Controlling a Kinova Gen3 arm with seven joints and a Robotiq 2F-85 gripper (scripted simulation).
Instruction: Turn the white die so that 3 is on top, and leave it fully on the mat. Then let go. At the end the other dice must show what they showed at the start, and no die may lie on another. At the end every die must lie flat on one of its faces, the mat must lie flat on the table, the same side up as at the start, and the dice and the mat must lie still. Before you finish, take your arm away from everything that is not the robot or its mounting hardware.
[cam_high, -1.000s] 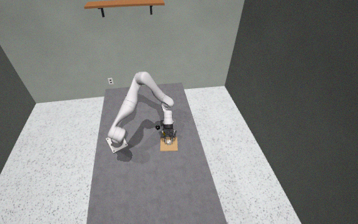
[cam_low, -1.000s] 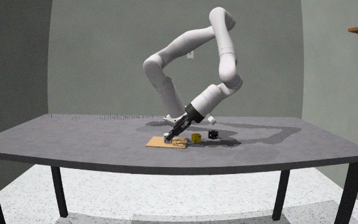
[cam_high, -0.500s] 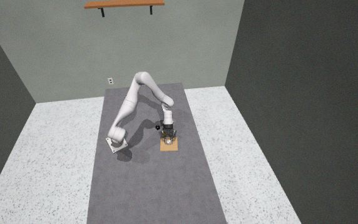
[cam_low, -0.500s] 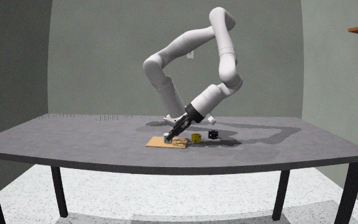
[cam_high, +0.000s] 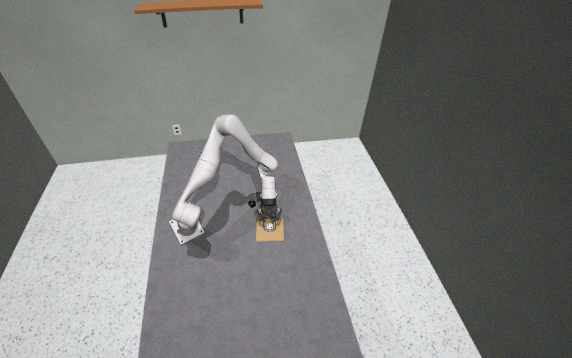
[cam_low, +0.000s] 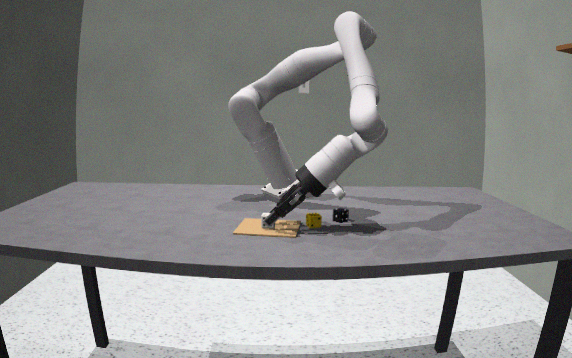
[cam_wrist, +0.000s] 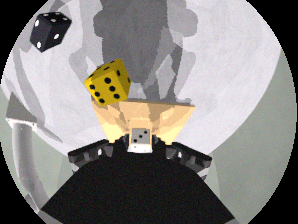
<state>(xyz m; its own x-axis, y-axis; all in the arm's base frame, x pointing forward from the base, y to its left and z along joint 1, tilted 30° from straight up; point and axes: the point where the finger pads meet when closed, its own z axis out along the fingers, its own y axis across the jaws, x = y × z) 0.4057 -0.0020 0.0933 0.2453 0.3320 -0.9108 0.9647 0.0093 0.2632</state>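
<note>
Right now my hand is 1 cm to the left of the white die and 1 cm above it. From my hand the other things lie so: tan mat 3 cm below, 1 cm to the right; then yellow die 10 cm to the left, 2 cm behind, 1 cm below; then black die 17 cm to the left, 7 cm behind, 1 cm below.
</note>
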